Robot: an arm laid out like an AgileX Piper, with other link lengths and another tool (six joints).
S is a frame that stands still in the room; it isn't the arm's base.
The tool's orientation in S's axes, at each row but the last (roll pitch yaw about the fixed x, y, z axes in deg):
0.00, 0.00, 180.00
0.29, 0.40, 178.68
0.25, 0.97, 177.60
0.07, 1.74, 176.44
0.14, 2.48, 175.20
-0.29, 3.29, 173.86
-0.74, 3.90, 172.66
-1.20, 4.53, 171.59
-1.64, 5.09, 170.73
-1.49, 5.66, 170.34
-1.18, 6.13, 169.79
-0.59, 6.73, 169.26
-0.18, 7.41, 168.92
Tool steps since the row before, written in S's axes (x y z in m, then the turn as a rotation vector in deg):
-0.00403, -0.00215, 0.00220, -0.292, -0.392, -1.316
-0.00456, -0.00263, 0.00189, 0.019, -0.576, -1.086
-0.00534, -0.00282, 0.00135, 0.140, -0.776, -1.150
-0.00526, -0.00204, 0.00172, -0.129, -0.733, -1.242
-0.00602, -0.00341, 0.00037, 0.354, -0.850, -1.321
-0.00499, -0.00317, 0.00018, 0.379, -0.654, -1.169
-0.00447, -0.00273, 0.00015, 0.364, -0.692, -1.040
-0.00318, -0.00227, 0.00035, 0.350, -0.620, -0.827
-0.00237, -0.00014, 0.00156, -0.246, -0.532, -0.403
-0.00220, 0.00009, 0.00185, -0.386, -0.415, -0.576
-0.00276, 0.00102, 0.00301, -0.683, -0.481, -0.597
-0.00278, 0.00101, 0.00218, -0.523, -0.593, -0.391
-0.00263, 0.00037, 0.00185, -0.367, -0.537, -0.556
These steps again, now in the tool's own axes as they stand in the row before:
0.00403, 0.00215, 0.00220, 0.292, 0.392, -1.316
0.00448, 0.00274, 0.00191, -0.025, 0.570, -1.089
0.00519, 0.00305, 0.00142, -0.153, 0.764, -1.156
0.00507, 0.00236, 0.00187, 0.121, 0.738, -1.240
0.00569, 0.00390, 0.00061, -0.366, 0.814, -1.340
0.00460, 0.00368, 0.00046, -0.379, 0.616, -1.190
0.00406, 0.00327, 0.00047, -0.378, 0.654, -1.060
0.00278, 0.00270, 0.00063, -0.370, 0.580, -0.847
0.00217, 0.00047, 0.00177, 0.192, 0.576, -0.371
0.00199, 0.00023, 0.00206, 0.366, 0.488, -0.530
0.00256, -0.00058, 0.00329, 0.647, 0.605, -0.519
0.00264, -0.00050, 0.00250, 0.446, 0.684, -0.334
0.00239, 0.00014, 0.00218, 0.327, 0.599, -0.516

